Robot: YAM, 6 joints.
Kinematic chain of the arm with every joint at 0, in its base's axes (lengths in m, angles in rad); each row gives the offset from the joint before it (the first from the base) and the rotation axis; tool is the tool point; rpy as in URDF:
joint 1: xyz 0 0 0.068 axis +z
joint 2: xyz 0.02 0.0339 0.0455 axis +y
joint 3: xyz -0.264 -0.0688 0 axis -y
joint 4: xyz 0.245 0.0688 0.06 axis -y
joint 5: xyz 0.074 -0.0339 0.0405 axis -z
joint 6: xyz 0.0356 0 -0.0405 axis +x
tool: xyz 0 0 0 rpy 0 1.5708 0
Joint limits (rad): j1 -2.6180..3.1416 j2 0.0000..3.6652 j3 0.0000..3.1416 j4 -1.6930..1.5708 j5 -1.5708..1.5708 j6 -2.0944..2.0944
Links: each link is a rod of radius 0.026 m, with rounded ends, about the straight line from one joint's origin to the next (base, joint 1, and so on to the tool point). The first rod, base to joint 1, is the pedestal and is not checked.
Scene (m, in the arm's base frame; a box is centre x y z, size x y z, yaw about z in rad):
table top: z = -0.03
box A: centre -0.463 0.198 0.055 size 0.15 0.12 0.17 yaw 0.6
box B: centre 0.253 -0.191 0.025 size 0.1 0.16 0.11 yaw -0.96
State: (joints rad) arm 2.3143 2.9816 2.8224 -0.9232 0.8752 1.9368
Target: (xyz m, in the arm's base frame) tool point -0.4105 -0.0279 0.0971
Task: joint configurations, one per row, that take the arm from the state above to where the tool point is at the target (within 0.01 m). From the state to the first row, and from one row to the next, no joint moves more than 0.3 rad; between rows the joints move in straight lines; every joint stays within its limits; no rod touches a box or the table.
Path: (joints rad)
1: 2.5015 2.6888 2.6353 -1.1327 0.5845 1.9194
2: 2.6887 2.3961 2.4482 -1.3422 0.2937 1.9019
3: 2.8759 2.1033 2.2611 -1.5517 0.0030 1.8845
4: 2.9423 2.2034 2.1653 -1.5531 -0.2229 1.8976
5: 3.0087 2.3036 2.0694 -1.5546 -0.4488 1.9106
6: 3.0752 2.4037 1.9736 -1.5561 -0.6746 1.9237
7: 3.1416 2.5039 1.8777 -1.5576 -0.9005 1.9368

